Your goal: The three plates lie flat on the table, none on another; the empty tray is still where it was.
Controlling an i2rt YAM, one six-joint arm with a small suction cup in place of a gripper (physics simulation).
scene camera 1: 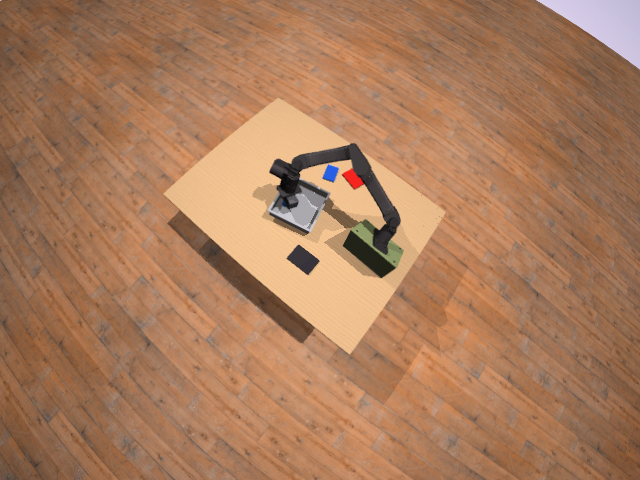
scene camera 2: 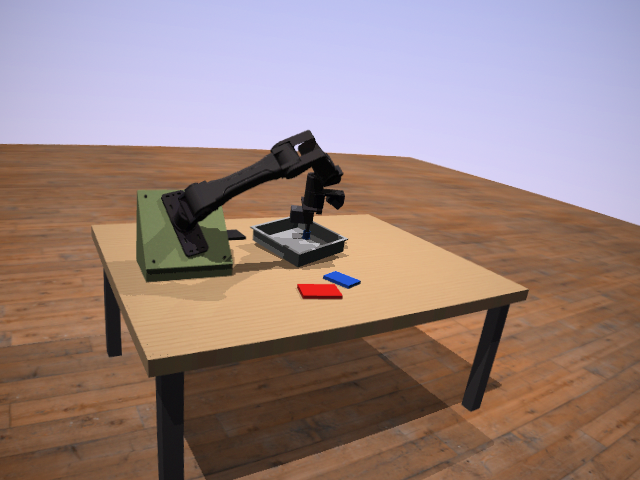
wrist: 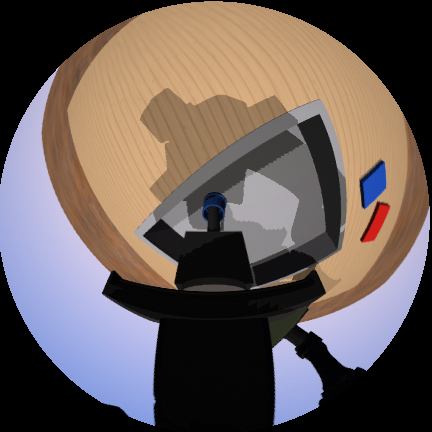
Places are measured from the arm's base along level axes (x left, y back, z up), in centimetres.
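Pixels of known places: hand, tool point: (scene camera 1: 284, 205) (scene camera 2: 305, 240) (wrist: 213, 197); arm's base, link origin: (scene camera 1: 379, 241) (scene camera 2: 184, 223) (wrist: 287, 329).
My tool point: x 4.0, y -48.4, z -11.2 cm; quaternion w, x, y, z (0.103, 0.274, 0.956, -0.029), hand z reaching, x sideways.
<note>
For each thing: its top centre in the pictures, then the offset to it from my tool point. Level surfaces: height alone.
- blue plate, top centre: (wrist: 375, 185) (scene camera 2: 342, 278) (scene camera 1: 331, 172) dx -30.4, dy +9.5, dz -1.1 cm
- red plate, top centre: (scene camera 2: 319, 289) (wrist: 377, 224) (scene camera 1: 354, 178) dx -34.5, dy +21.5, dz -1.0 cm
- black plate, top centre: (scene camera 2: 224, 233) (scene camera 1: 303, 259) dx +18.0, dy +22.6, dz -1.2 cm
- wooden table, surface height: dz -2.1 cm
My suction cup (scene camera 1: 284, 204) (scene camera 2: 306, 235) (wrist: 214, 205) is blue and points down onto the floor of the grey tray (scene camera 1: 308, 210) (scene camera 2: 320, 253) (wrist: 280, 240), near one corner; it holds the tray, which contains no plate. Whether a gap separates the tray from the table is hard to tell. The blue plate (scene camera 1: 330, 173) (scene camera 2: 341, 279) (wrist: 374, 185) and the red plate (scene camera 1: 353, 178) (scene camera 2: 319, 291) (wrist: 375, 223) lie flat, close together but apart, beside the tray. The arm covers part of the red plate in scene camera 1. The black plate (scene camera 1: 302, 259) (scene camera 2: 236, 235) lies flat on the tray's other side, partly hidden in scene camera 2.
The green wedge base (scene camera 1: 363, 232) (scene camera 2: 155, 237) carries the arm near one table edge. The wooden table (scene camera 1: 232, 155) (scene camera 2: 413, 279) (wrist: 220, 45) stands on a plank floor. The arm's shadow falls across the tray and table.
</note>
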